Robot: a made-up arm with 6 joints. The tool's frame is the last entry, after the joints.
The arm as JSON. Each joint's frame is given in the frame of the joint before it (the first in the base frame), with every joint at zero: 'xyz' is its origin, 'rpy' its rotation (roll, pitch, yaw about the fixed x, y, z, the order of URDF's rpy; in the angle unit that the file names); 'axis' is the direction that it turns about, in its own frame. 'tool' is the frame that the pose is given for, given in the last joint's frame.
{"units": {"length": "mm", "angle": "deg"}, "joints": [
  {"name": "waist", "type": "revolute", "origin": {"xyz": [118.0, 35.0, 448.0], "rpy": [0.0, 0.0, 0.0]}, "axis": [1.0, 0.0, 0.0]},
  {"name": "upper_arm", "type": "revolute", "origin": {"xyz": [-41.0, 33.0, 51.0], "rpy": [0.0, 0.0, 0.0]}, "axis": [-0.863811, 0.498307, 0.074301]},
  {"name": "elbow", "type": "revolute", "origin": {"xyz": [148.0, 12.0, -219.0], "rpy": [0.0, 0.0, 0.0]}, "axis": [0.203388, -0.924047, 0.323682]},
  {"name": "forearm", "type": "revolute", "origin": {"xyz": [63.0, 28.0, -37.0], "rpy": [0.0, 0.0, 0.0]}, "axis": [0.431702, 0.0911, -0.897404]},
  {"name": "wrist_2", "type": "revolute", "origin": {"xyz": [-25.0, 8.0, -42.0], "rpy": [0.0, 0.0, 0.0]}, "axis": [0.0, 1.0, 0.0]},
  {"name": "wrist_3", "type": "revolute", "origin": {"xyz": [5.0, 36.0, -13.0], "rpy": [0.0, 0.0, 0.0]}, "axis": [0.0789, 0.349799, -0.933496]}
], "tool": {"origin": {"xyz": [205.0, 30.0, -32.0], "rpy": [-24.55, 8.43, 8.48]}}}
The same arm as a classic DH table. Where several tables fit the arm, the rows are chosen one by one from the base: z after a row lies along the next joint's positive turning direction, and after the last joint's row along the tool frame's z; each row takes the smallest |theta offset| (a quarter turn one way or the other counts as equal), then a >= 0, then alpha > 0; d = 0 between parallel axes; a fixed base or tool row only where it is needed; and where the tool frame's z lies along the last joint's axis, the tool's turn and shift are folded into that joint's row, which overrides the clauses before.
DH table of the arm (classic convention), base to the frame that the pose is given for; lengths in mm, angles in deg. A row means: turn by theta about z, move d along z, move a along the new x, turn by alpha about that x. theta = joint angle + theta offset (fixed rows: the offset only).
base (fixed): a 35  alpha 90  d 448  theta0 90
waist: a -45.6  alpha -149.75  d 145.9  theta0 -81.52
upper_arm: a 145.5  alpha -127.74  d -192  theta0 35.25
elbow: a -45.9  alpha -106.67  d -225.8  theta0 -41.22
forearm: a 40.7  alpha -84.77  d 87.9  theta0 19.74
wrist_2: a -3.9  alpha 69.52  d 36.5  theta0 20.86
wrist_3: a -195.3  alpha -133.14  d 118.7  theta0 11.55
tool (fixed): a 0  alpha 0  d 70  theta0 -158.7

